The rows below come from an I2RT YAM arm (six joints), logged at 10 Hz.
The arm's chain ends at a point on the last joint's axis. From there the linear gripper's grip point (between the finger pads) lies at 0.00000 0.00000 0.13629 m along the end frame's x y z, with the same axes.
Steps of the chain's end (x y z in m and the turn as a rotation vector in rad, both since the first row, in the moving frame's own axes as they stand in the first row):
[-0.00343 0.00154 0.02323 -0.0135 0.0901 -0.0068]
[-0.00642 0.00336 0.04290 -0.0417 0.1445 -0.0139]
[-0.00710 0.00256 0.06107 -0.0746 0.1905 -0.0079]
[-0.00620 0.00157 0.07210 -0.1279 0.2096 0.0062]
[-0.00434 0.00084 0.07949 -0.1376 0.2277 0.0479]
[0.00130 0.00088 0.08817 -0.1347 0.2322 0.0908]
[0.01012 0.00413 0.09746 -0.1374 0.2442 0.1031]
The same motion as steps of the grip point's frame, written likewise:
[0.00884 0.00334 0.02266 -0.0135 0.0901 -0.0068]
[0.01324 0.00889 0.04136 -0.0417 0.1445 -0.0139]
[0.01872 0.01255 0.05823 -0.0746 0.1905 -0.0079]
[0.02203 0.01891 0.06801 -0.1279 0.2096 0.0062]
[0.02587 0.02010 0.07470 -0.1376 0.2277 0.0479]
[0.03170 0.02042 0.08329 -0.1347 0.2322 0.0908]
[0.04195 0.02428 0.09215 -0.1374 0.2442 0.1031]

